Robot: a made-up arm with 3 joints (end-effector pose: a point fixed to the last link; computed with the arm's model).
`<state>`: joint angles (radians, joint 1 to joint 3).
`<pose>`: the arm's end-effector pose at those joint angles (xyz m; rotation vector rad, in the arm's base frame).
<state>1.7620 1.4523 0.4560</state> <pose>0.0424 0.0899 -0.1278 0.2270 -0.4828 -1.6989</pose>
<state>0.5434 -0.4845 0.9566</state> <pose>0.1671 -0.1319 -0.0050 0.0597 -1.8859 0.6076</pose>
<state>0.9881 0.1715 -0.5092</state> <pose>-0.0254 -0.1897 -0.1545 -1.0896 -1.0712 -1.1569</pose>
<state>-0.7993 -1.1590 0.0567</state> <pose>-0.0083 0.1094 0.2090 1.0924 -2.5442 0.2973</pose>
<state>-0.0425 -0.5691 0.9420</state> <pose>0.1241 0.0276 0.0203 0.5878 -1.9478 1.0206</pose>
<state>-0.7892 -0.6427 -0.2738</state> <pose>0.0089 0.0913 0.0395 0.7007 -2.0743 0.1425</pose>
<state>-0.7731 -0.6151 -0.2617</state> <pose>0.0108 0.0885 0.0316 0.6784 -2.0574 0.1585</pose>
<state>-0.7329 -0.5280 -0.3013</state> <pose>0.0141 0.0745 0.0048 0.5725 -1.9949 0.1325</pose>
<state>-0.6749 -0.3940 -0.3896</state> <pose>0.0129 0.0489 -0.0347 0.3967 -1.8933 0.0666</pose>
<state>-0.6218 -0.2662 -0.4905</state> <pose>0.0041 0.0216 -0.0692 0.2197 -1.7916 -0.0082</pose>
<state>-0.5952 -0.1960 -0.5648</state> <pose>-0.0045 0.0052 -0.0867 0.1106 -1.7329 -0.0619</pose>
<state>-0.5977 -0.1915 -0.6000</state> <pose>-0.0065 0.0025 -0.0881 0.0848 -1.7273 -0.0885</pose>
